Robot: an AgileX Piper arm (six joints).
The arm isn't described. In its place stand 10 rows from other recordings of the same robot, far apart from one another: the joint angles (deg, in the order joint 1, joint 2, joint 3, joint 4, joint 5, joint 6), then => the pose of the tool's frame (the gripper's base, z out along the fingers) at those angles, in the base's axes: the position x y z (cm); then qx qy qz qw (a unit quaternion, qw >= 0).
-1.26, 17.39, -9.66, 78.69, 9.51, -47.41 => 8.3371 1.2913 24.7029 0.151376 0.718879 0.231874 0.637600
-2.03, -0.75, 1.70, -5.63, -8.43, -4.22 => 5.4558 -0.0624 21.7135 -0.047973 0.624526 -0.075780 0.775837
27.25, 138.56, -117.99, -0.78, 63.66, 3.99 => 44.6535 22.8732 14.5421 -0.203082 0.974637 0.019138 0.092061
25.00, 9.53, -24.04, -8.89, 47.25, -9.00 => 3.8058 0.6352 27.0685 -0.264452 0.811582 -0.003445 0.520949
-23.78, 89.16, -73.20, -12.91, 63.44, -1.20 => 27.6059 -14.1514 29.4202 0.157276 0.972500 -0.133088 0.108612
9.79, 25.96, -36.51, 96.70, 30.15, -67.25 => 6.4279 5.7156 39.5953 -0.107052 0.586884 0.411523 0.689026
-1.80, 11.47, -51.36, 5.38, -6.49, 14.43 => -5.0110 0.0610 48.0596 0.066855 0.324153 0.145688 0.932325
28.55, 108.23, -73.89, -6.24, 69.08, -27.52 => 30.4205 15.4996 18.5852 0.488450 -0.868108 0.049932 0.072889
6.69, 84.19, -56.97, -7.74, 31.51, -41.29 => 30.2937 2.9084 26.0402 -0.425433 0.848493 -0.141445 0.281176
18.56, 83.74, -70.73, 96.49, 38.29, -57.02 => 29.5549 15.8333 39.1096 -0.085226 0.716079 0.529229 0.447084
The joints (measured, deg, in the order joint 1, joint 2, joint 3, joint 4, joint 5, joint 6), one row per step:
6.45 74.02 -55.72 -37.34 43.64 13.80
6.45 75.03 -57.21 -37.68 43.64 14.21
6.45 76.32 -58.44 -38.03 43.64 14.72
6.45 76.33 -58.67 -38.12 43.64 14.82
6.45 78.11 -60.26 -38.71 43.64 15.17
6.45 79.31 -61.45 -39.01 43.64 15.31
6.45 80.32 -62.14 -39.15 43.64 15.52
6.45 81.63 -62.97 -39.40 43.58 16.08
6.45 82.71 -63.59 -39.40 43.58 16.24
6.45 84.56 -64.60 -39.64 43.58 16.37
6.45 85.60 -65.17 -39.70 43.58 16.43
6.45 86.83 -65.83 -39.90 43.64 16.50
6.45 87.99 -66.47 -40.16 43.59 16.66
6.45 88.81 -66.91 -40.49 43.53 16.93
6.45 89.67 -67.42 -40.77 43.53 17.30
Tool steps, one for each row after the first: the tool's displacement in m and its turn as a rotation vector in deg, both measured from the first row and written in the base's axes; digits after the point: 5 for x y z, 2 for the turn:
0.00585 0.00036 0.00342 -0.02 -0.66 -0.21
0.01217 0.00077 0.00407 -0.05 -0.82 -0.48
0.01261 0.00075 0.00529 -0.04 -1.08 -0.53
0.02121 0.00121 0.00545 -0.42 -1.09 -0.64
0.02718 0.00163 0.00597 -0.62 -1.16 -0.67
0.03167 0.00201 0.00458 -0.66 -0.94 -0.78
0.03745 0.00250 0.00240 -0.60 -0.74 -1.07
0.04198 0.00301 -0.00001 -0.55 -0.34 -1.18
0.04965 0.00367 -0.00448 -0.81 0.42 -1.20
0.05392 0.00410 -0.00715 -0.89 0.86 -1.23
0.05887 0.00445 -0.01043 -1.12 1.42 -1.26
0.06369 0.00481 -0.01344 -1.32 1.81 -1.26
0.06713 0.00497 -0.01559 -1.51 2.00 -1.32
0.07072 0.00514 -0.01773 -1.59 2.18 -1.51

